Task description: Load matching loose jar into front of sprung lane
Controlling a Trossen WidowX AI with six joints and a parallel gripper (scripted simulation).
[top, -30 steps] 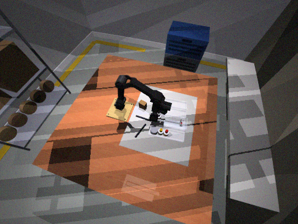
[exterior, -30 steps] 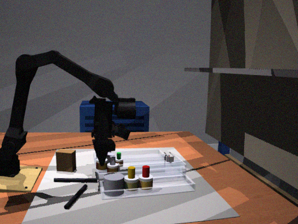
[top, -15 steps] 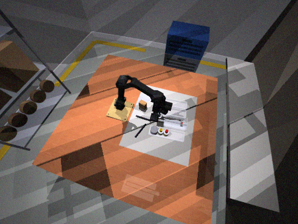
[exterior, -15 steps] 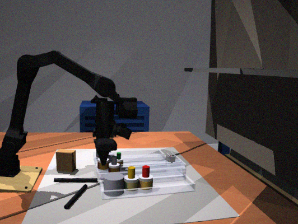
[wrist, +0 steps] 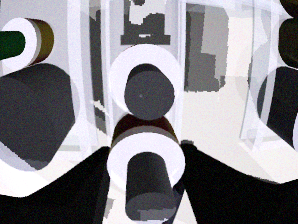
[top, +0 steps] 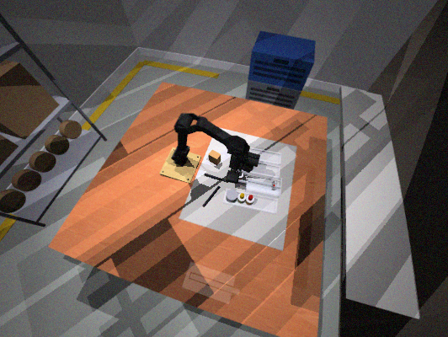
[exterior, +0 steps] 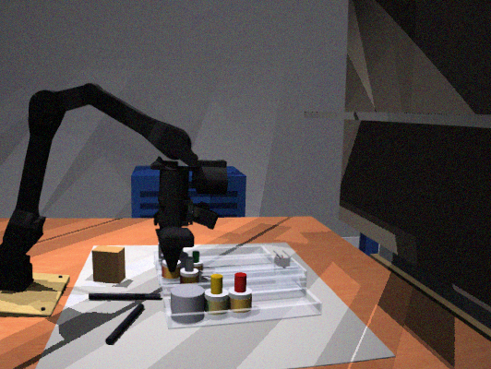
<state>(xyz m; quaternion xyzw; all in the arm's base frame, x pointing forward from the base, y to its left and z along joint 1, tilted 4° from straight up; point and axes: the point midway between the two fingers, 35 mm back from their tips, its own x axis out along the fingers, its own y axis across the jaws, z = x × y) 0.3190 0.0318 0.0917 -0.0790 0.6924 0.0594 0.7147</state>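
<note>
Right now my gripper tip is 14 cm past the brown block, 6 cm to the right of it and 1 cm above it. Also, from my gripper tip: clear lane rack: 15 cm ahead, 3 cm below.
</note>
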